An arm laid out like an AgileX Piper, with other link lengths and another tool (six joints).
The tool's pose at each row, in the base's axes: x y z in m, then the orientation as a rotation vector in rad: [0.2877, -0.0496, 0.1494, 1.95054, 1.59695, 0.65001]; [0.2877, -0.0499, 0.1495, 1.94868, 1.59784, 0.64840]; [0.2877, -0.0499, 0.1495, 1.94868, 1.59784, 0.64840]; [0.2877, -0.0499, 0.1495, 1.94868, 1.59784, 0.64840]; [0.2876, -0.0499, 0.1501, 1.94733, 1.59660, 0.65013]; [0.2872, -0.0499, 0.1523, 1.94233, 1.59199, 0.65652]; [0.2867, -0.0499, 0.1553, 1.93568, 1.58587, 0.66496]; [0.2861, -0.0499, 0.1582, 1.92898, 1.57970, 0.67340]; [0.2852, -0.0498, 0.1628, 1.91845, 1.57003, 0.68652]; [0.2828, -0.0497, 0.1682, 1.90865, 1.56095, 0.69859]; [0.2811, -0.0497, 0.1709, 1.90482, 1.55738, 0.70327]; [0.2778, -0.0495, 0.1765, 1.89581, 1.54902, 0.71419]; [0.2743, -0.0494, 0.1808, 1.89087, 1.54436, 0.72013]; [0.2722, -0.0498, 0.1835, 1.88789, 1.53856, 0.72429]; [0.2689, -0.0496, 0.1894, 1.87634, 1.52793, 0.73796]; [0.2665, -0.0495, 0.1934, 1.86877, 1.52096, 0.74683]
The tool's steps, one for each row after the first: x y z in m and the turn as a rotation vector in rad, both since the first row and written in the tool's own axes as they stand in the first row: [-0.0003, 0.0001, 0.0000, -0.00025, -0.00097, -0.00186]; [-0.0003, 0.0001, 0.0000, -0.00025, -0.00097, -0.00186]; [-0.0003, 0.0001, 0.0000, -0.00025, -0.00097, -0.00186]; [-0.0003, 0.0004, -0.0006, -0.00231, -0.00071, -0.00171]; [-0.0003, 0.0016, -0.0025, -0.00990, 0.00026, -0.00117]; [-0.0003, 0.0033, -0.0050, -0.01998, 0.00154, -0.00046]; [-0.0003, 0.0048, -0.0076, -0.03011, 0.00283, 0.00026]; [-0.0002, 0.0072, -0.0116, -0.04595, 0.00484, 0.00138]; [-0.0004, 0.0090, -0.0172, -0.06069, 0.00667, 0.00246]; [-0.0006, 0.0096, -0.0203, -0.06644, 0.00737, 0.00289]; [-0.0008, 0.0109, -0.0267, -0.07992, 0.00902, 0.00388]; [-0.0012, 0.0112, -0.0322, -0.08733, 0.00989, 0.00446]; [-0.0019, 0.0116, -0.0356, -0.09361, 0.00934, 0.00623]; [-0.0021, 0.0131, -0.0422, -0.11071, 0.01146, 0.00746]; [-0.0024, 0.0140, -0.0467, -0.12189, 0.01284, 0.00827]
